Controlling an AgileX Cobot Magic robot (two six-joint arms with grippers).
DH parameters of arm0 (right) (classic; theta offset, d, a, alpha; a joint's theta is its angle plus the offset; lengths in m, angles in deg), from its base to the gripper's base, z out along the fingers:
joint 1: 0 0.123 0 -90
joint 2: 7.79 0 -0.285 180
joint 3: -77.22 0 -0.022 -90
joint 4: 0 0.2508 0 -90
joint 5: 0 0 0.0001 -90
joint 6: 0 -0.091 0 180
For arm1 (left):
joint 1: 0 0.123 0 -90
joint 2: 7.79 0 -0.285 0
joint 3: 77.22 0 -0.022 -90
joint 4: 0 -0.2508 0 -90
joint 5: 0 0 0.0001 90
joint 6: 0 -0.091 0 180
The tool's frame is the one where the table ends.
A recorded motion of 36 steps. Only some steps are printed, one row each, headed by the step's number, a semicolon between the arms.
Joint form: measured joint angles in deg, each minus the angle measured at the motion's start. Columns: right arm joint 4, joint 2, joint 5, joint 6, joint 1, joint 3; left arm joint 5, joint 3, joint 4, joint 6, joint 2, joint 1.
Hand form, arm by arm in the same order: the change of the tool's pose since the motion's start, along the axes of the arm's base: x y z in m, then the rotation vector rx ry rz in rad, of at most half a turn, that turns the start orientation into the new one. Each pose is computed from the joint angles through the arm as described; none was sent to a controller.
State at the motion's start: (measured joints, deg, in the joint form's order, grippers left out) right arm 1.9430 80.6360 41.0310 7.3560 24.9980 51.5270; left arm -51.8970 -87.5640 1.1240 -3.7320 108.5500 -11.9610
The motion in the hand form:
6: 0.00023 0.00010 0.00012 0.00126 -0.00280 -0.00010; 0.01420 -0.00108 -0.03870 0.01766 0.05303 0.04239
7: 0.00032 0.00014 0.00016 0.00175 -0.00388 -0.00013; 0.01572 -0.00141 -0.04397 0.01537 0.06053 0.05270
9: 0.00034 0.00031 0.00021 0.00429 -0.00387 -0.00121; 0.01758 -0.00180 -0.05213 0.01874 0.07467 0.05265
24: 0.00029 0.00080 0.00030 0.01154 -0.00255 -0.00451; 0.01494 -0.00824 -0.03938 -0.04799 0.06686 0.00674
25: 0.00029 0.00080 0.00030 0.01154 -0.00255 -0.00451; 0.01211 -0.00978 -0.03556 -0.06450 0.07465 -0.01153
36: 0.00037 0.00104 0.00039 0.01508 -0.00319 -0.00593; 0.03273 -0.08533 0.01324 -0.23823 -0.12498 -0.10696
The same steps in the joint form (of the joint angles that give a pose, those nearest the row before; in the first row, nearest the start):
6: 0.00 0.00 -0.18 0.00 0.00 0.00; 2.28 -0.19 -1.52 3.10 5.64 0.00
7: 0.00 0.00 -0.24 0.00 0.00 0.00; 2.63 -0.19 -1.52 3.73 6.38 0.00
9: 0.15 0.00 -0.30 0.00 0.00 0.00; 2.92 -0.19 -1.52 3.73 7.50 0.00
24: 0.60 0.00 -0.41 0.00 0.00 0.00; 2.13 -0.78 4.13 -1.12 6.14 0.00
25: 0.60 0.00 -0.41 0.00 0.00 0.00; 1.28 -0.66 5.78 -2.75 5.51 0.00
36: 0.78 0.00 -0.53 0.00 0.00 0.00; 4.48 -14.71 12.59 -2.09 8.74 -7.73

